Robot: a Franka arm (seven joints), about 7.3 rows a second.
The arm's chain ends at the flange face. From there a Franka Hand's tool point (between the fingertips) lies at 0.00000 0.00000 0.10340 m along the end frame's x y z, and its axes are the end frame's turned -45 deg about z.
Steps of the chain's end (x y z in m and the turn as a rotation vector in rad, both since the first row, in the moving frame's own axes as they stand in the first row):
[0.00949, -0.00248, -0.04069, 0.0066, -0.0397, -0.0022]
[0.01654, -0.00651, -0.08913, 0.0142, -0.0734, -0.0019]
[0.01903, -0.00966, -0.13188, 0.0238, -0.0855, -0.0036]
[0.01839, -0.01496, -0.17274, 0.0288, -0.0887, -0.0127]
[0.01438, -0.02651, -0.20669, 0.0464, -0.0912, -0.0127]
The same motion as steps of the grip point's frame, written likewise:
[0.00604, 0.00158, -0.04077, 0.0327, -0.0234, -0.0022]
[0.01197, 0.00070, -0.08942, 0.0619, -0.0419, -0.0019]
[0.01577, -0.00135, -0.13229, 0.0773, -0.0436, -0.0036]
[0.01915, -0.00613, -0.17319, 0.0831, -0.0424, -0.0127]
[0.02558, -0.01860, -0.20723, 0.0973, -0.0317, -0.0127]

